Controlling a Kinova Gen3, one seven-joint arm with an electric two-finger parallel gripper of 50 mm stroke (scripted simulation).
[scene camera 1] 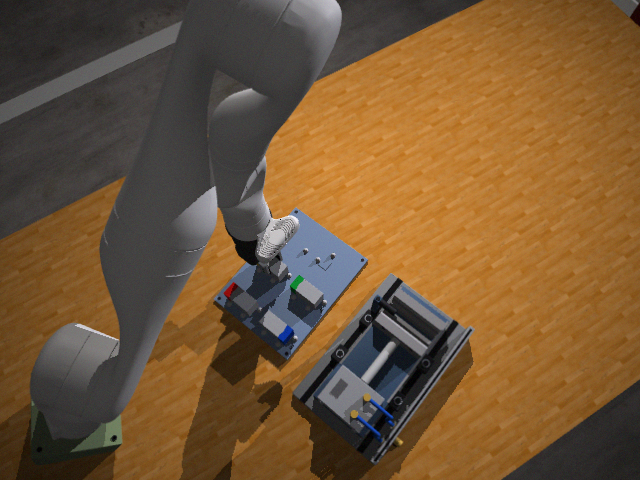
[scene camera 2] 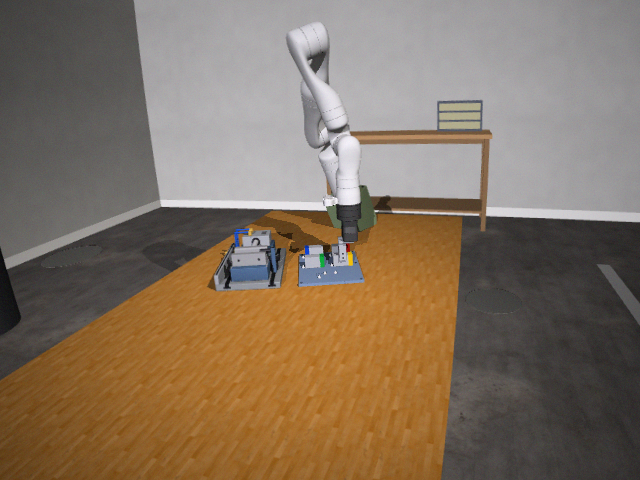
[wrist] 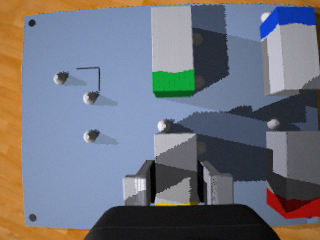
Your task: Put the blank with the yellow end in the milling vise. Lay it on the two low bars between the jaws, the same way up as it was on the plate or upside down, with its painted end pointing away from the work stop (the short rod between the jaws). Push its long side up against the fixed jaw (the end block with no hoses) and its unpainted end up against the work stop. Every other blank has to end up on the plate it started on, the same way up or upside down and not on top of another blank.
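Observation:
The gripper is visible, in the wrist view as well. Also present in the scene: a green-ended blank, a yellow-ended blank and a blue plate.

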